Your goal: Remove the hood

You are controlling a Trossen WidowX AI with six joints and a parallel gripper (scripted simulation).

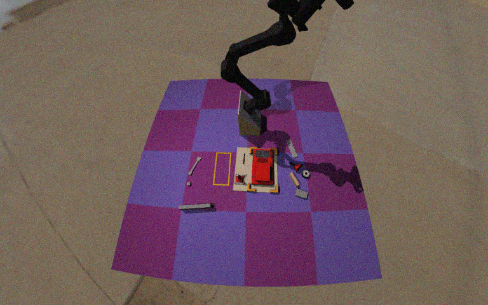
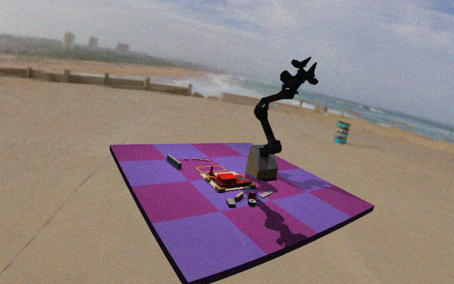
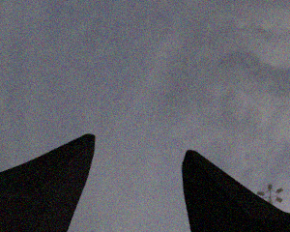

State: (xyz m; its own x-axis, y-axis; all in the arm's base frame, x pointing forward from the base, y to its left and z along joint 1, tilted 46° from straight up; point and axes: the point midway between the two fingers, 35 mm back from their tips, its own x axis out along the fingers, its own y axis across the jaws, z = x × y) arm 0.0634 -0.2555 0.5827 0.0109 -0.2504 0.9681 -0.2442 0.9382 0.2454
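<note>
Now: gripper tip 73 cm above the hood, 32 cm short of it and 14 cm to the left of it. Also, from my gripper tip: grey engine block: 74 cm below, 32 cm ahead, 13 cm to the right; then wheel: 76 cm below, 29 cm ahead, 10 cm to the left; then tan stick: 76 cm below, 33 cm ahead, 3 cm to the left.
</note>
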